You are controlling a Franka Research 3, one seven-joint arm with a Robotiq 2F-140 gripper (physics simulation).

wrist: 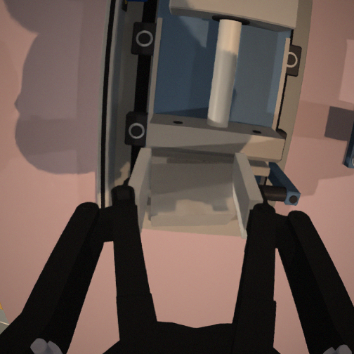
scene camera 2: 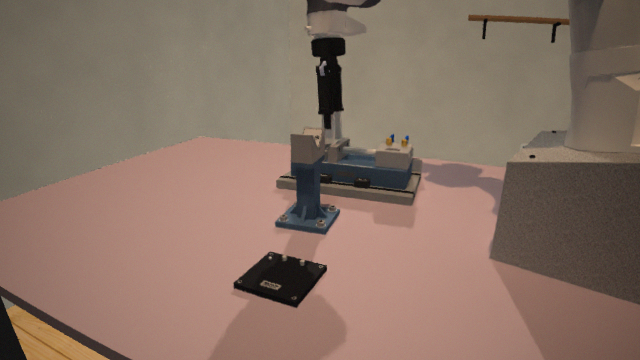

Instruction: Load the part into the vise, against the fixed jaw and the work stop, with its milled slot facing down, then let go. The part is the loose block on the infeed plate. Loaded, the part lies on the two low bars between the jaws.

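The part (wrist: 192,177), a pale grey block, is between the finger pads in the wrist view, at the jaw end of the vise (scene camera 2: 372,170) (wrist: 185,75). My gripper (scene camera 2: 333,136) (wrist: 191,166) points down and is shut on the part. A grey jaw (wrist: 215,139) with two dark holes lies just beyond the part. The work stop (wrist: 284,184), a blue bracket with a dark pin, is right of the right finger pad. The fixed jaw is largely hidden by the part. The milled slot and low bars do not show; seating height cannot be told. The black infeed plate (scene camera 2: 282,277) carries no block.
A blue pedestal (scene camera 2: 308,192) with a grey notched head stands in front of the vise in the scene view and hides part of its jaw end. Dark clamps (wrist: 144,38) line the vise's sides. The robot's grey base block (scene camera 2: 570,220) is at the right.
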